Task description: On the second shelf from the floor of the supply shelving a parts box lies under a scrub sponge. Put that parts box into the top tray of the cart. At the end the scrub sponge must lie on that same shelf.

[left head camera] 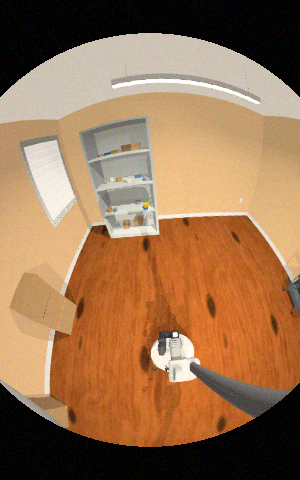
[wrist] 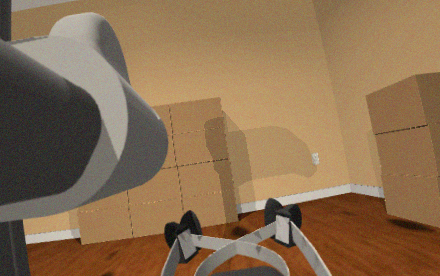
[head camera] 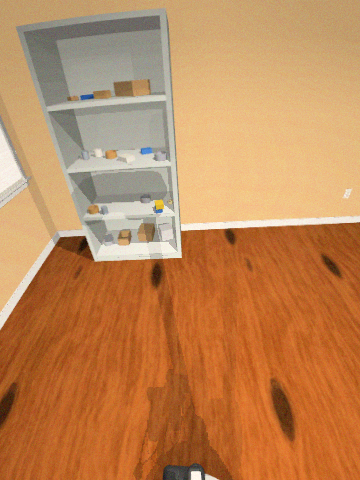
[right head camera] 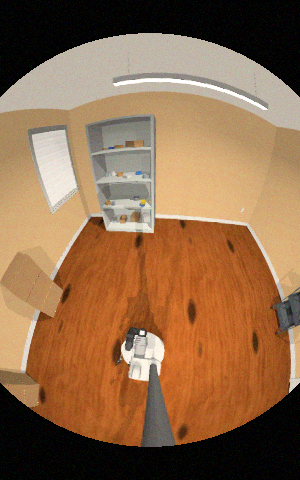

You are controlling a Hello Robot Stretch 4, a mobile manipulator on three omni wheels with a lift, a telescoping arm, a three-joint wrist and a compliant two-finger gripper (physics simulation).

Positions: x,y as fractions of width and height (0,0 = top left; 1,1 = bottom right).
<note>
In view: the gripper (wrist: 0.53,0.80), a supply shelving (head camera: 0.21,0.12) and a window with a blind (left head camera: 0.14,0.33).
The supply shelving is seen too in the left head camera view (left head camera: 0.33,0.29) and in the right head camera view (right head camera: 0.36,0.28). The window with a blind shows as well in the right head camera view (right head camera: 0.17,0.31).
</note>
